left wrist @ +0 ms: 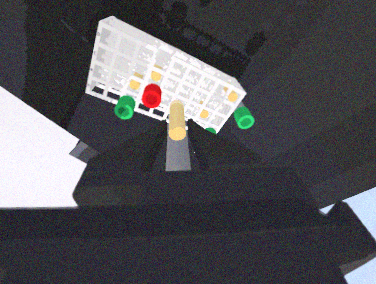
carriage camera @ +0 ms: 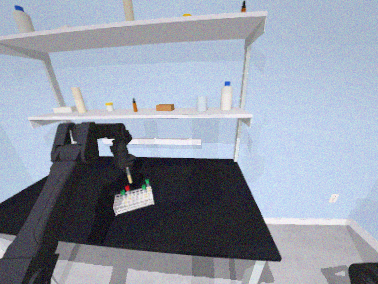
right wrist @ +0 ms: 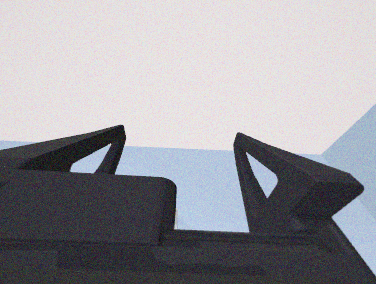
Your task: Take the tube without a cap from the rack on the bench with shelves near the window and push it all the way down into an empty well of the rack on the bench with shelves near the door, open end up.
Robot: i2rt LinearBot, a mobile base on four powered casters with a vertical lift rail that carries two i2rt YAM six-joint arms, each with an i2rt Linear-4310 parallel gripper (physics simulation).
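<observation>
My left gripper (carriage camera: 128, 167) (left wrist: 177, 126) is shut on a capless tube (carriage camera: 130, 176) (left wrist: 177, 121) with tan contents. The tube is nearly upright, its lower end close above the back edge of the white rack (carriage camera: 134, 206) (left wrist: 145, 36); whether it touches or enters a well is unclear. The rack stands on the black bench (carriage camera: 200, 210) and holds a red-capped tube (carriage camera: 127, 188) (left wrist: 152, 96), green-capped tubes (carriage camera: 123, 193) (left wrist: 125, 107) and several tan-filled wells. Another green cap (left wrist: 211, 131) is partly hidden by my left gripper. My right gripper (right wrist: 180, 135) is open and empty.
Behind the bench, a lower shelf (carriage camera: 150, 116) bears bottles, a brown box (carriage camera: 165, 107) and a white bottle with a blue cap (carriage camera: 226, 97). An upper shelf (carriage camera: 150, 35) hangs above. My left arm (carriage camera: 42, 200) reaches across the bench's left side.
</observation>
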